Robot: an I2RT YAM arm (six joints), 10 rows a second.
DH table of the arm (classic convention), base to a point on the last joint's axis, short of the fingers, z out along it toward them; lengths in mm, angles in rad. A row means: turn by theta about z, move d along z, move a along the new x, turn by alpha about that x. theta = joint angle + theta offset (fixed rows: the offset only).
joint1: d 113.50, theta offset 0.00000, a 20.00, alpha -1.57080
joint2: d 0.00, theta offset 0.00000, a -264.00, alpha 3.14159
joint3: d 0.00, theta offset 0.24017, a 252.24, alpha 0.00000
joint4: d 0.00, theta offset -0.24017, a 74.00, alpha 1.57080
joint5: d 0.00, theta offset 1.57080, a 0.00, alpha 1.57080
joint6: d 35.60, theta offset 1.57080, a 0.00, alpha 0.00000
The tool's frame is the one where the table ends.
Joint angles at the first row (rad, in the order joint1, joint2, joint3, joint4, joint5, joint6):
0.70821 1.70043 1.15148 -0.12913 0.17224 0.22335
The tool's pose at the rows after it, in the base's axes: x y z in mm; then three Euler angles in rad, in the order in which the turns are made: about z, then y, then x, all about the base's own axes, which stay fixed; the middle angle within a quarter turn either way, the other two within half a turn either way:
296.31 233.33 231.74 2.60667 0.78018 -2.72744
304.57 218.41 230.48 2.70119 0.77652 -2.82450
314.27 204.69 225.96 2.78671 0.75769 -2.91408
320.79 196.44 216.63 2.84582 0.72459 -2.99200
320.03 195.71 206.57 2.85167 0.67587 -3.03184
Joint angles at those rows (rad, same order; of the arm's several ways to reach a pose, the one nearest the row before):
0.68837 1.70044 1.17515 -0.20619 0.22793 0.22373
0.64527 1.70156 1.18464 -0.25691 0.24624 0.23137
0.60138 1.71720 1.19839 -0.30193 0.25653 0.23594
0.57469 1.74390 1.20715 -0.33931 0.26989 0.23747
0.57430 1.76566 1.20794 -0.37785 0.27141 0.23326

